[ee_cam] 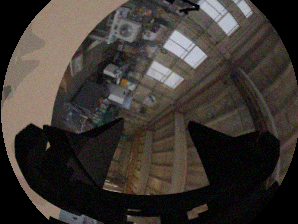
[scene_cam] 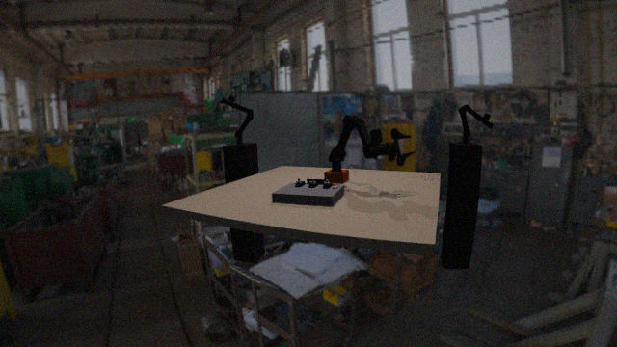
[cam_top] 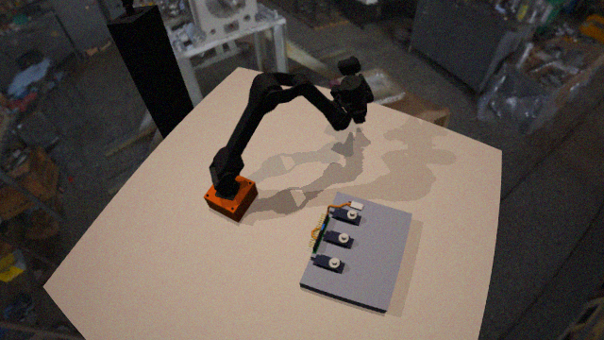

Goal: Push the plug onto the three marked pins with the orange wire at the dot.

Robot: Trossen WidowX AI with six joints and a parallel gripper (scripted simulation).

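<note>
My gripper tip is 50 cm to the left of the blue band and 19 cm above it. The rest, counted from my gripper tip: grey holder: 53 cm to the right, 24 cm below, 16 cm ahead.
</note>
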